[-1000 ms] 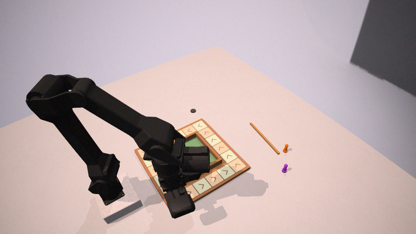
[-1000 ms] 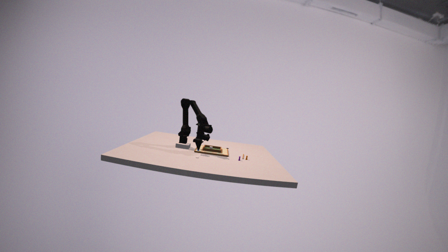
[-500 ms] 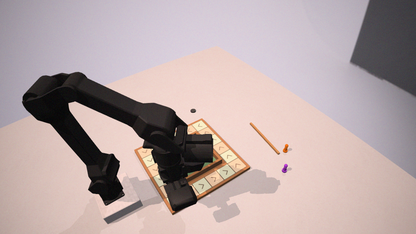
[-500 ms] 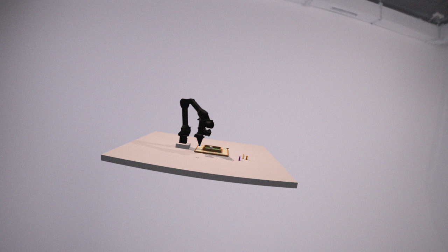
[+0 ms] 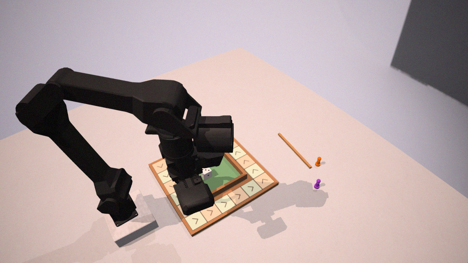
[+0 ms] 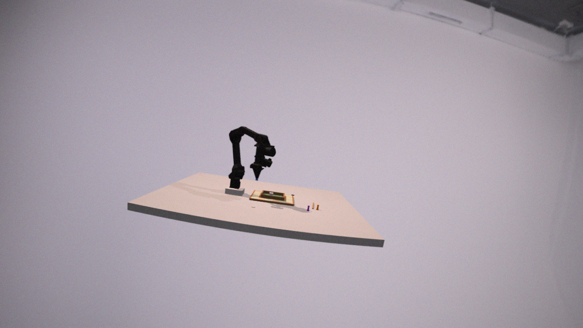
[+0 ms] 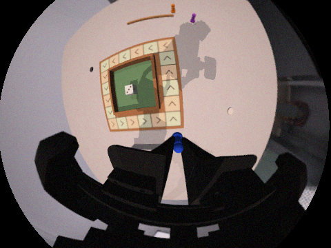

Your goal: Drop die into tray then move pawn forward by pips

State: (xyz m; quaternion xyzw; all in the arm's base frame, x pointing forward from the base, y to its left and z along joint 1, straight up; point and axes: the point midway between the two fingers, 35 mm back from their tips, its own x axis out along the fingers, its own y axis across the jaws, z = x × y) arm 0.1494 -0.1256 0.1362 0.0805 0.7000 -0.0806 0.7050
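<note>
Right now the white die is 110 mm to the left of my gripper tip, 110 mm below it and 110 mm ahead of it. The rest, counted from my gripper tip: thin wooden stick 390 mm ahead, 130 mm below, 30 mm to the left; then blue pawn 10 mm above; then purple pawn 330 mm ahead, 120 mm to the right, 120 mm below.
</note>
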